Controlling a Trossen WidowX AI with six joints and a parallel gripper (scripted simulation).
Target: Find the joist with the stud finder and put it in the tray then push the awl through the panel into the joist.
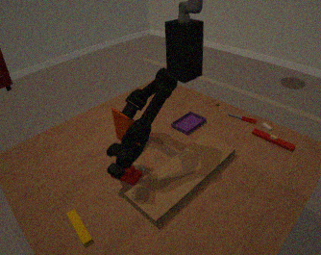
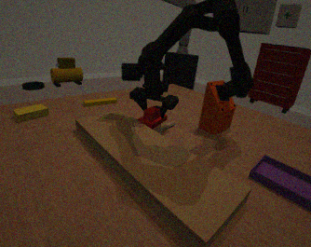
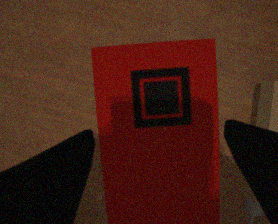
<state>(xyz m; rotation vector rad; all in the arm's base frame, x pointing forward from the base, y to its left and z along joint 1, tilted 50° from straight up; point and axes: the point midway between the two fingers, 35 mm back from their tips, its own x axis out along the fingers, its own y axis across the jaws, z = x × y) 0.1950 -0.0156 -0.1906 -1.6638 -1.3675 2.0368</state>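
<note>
Now: gripper tip 2 cm below the stud finder. The rest, counted from my gripper tip: awl: 8 cm to the left, 2 cm below, 2 cm ahead; yellow bar: 28 cm to the right, 12 cm ahead, 2 cm below; purple tray: 48 cm to the left, 9 cm behind, 1 cm below.
</note>
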